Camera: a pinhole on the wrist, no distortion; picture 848 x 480 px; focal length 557.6 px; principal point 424.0 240.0 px. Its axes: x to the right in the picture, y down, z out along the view. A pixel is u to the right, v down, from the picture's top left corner.
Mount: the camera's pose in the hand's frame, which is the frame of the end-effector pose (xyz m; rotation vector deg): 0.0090 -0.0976 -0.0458 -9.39 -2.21 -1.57
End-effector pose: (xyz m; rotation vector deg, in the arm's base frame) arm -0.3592 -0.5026 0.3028 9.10 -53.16 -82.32
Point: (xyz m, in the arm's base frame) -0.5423 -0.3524 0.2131
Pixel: outside the picture
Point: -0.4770 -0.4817 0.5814
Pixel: 627.1 460.1
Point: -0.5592 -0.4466 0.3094
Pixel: 367.7 21.5
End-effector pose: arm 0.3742 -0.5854 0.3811 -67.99 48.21 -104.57
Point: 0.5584 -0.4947 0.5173
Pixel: 272.6 114.3
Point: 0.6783 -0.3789 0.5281
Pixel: 122.3 65.9
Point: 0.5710 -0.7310 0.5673
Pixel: 705.4 262.7
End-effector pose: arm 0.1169 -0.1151 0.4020 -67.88 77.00 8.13
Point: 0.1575 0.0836 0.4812
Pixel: 21.9 436.7
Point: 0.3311 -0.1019 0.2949
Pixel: 793.6 206.2
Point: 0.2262 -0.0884 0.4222
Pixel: 421.5 247.6
